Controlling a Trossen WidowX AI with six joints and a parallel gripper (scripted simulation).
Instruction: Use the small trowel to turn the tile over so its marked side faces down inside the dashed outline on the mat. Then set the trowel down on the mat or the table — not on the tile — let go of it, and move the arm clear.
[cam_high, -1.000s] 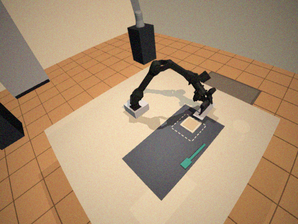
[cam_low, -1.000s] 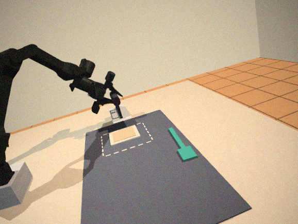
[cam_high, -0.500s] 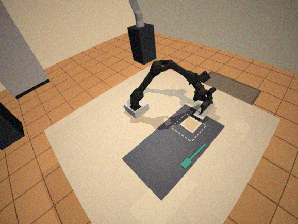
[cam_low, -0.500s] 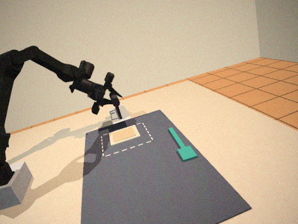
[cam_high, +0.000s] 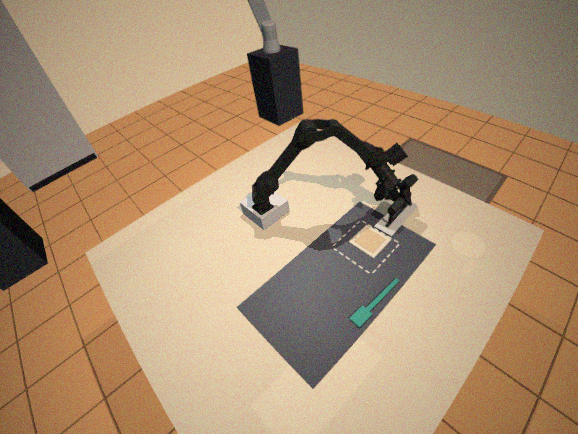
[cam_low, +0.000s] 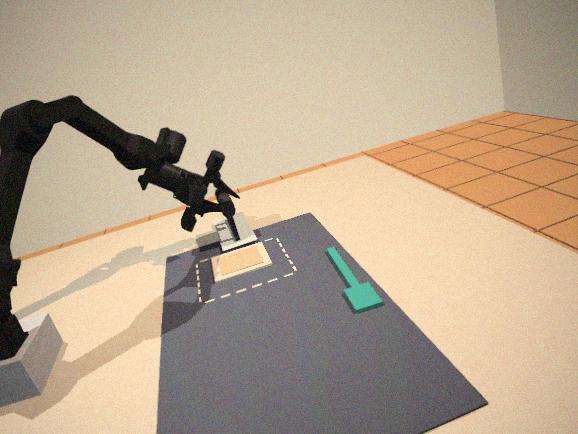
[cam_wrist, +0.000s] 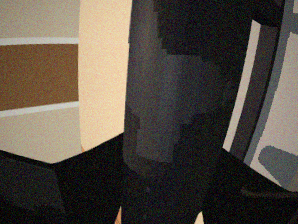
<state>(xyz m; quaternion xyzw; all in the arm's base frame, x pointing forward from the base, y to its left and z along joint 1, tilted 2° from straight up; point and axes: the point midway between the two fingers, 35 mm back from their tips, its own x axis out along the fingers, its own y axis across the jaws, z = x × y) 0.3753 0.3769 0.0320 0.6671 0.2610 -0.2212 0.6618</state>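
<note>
Right now the teal trowel is 14 cm ahead of my gripper tip, 38 cm to the right of it and 5 cm below it. Also, from my gripper tip: white tile 2 cm behind, 19 cm to the right, 5 cm below; then dark-handled float 2 cm behind, 1 cm below; then grey mat 36 cm to the right, 8 cm below.
</note>
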